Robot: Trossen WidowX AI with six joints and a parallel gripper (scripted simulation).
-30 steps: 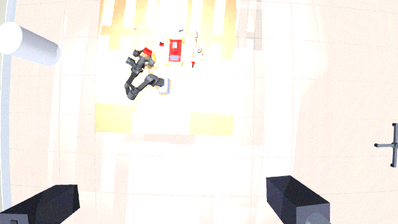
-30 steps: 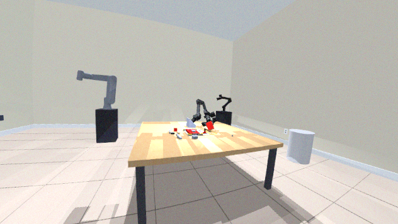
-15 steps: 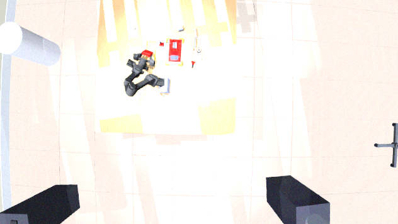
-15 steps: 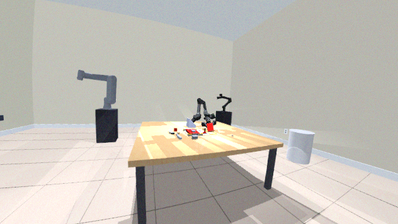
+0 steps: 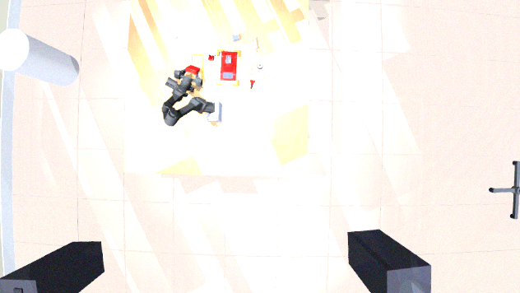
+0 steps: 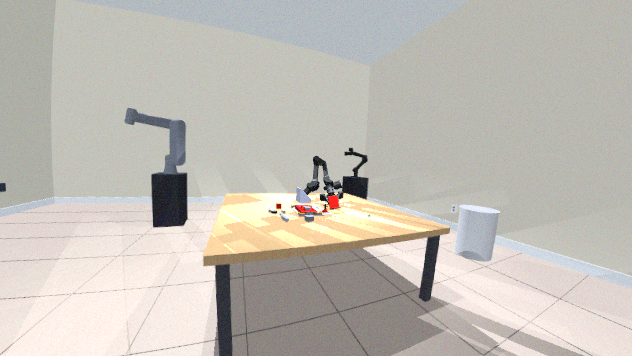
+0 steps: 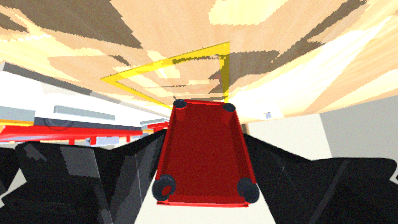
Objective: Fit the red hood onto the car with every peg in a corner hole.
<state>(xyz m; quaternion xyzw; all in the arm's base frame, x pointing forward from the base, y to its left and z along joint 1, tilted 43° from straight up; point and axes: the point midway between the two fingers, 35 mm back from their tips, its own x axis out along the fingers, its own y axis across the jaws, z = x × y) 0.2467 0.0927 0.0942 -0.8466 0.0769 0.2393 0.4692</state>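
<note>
Right now the red hood is 10 mm above my gripper tip. Also, from my gripper tip: black wheel 460 mm to the right, 40 mm below, 10 mm ahead; then grey engine block 240 mm to the right, 60 mm ahead, 20 mm below.
</note>
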